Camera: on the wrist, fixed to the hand. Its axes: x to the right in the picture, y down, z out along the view.
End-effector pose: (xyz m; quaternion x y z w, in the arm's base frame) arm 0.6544 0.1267 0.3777 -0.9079 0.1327 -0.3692 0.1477
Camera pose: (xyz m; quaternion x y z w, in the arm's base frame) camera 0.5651 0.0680 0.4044 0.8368 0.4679 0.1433 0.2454
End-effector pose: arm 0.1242 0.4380 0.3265 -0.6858 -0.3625 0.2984 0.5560
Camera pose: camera 0.1943 0.3611 0.2904 -0.2768 -0.8690 -0.0552 0.4063
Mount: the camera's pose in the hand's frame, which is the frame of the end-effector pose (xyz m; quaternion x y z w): -0.0244 0.0561 -0.0916 -0.1546 -0.2154 -0.6476 0.7143
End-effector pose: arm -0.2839 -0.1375 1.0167 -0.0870 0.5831 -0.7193 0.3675
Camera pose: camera -0.2932 -0.0539 0.9455 0.6515 -0.3922 0.6429 0.0912
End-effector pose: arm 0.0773 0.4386 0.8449 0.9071 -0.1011 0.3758 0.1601
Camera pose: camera -0.0162 0.4216 0.9005 0.7697 0.4227 -0.0463 0.4762
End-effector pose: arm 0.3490 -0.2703 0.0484 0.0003 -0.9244 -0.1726 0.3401
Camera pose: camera 0.4319 -0.2439 0.1159 -0.5091 0.7067 0.4865 0.0679
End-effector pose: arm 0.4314 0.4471 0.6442 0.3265 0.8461 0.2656 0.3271
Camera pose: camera 0.4000 0.4440 0.7497 -0.3081 0.7043 0.0384 0.6384
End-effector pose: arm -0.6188 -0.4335 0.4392 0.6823 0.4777 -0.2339 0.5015
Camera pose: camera -0.5943 -0.3628 0.5200 0.0501 0.7113 -0.5650 0.4152
